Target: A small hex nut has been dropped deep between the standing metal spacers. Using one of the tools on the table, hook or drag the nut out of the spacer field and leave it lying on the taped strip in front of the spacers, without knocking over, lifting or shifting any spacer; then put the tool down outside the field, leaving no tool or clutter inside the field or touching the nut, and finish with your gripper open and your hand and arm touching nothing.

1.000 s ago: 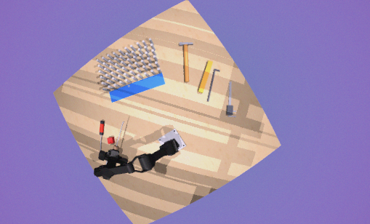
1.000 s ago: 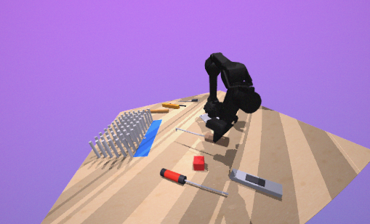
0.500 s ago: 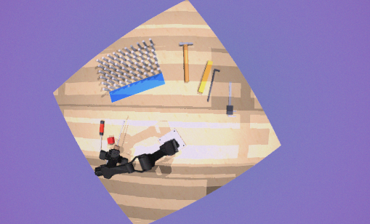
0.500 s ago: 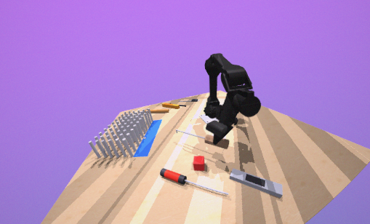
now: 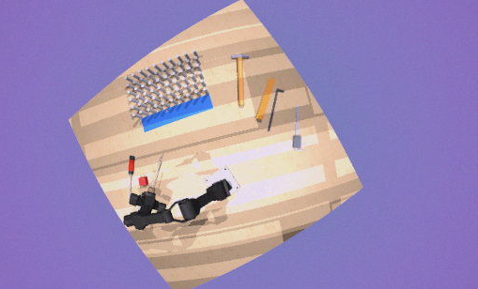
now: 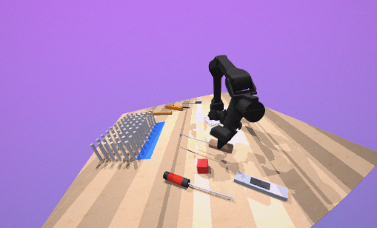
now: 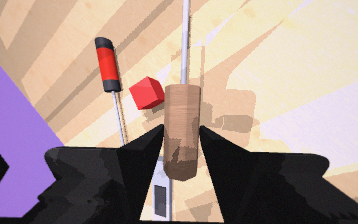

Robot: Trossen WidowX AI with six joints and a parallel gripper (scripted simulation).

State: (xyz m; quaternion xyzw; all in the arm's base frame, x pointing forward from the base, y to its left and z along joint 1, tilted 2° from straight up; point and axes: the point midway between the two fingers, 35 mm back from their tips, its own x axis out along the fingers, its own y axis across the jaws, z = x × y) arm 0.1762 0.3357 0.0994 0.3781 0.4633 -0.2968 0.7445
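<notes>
Now: gripper tip 9 cm short of the red cube, 6 cm above it and 1 cm to the right of it. Round my gripper tip: flat grey bar 16 cm to the left, 6 cm below, 5 cm behind; thin metal rod tool 9 cm to the right, 6 cm ahead; blue taped strip 36 cm to the right, 26 cm ahead, 8 cm below.
</notes>
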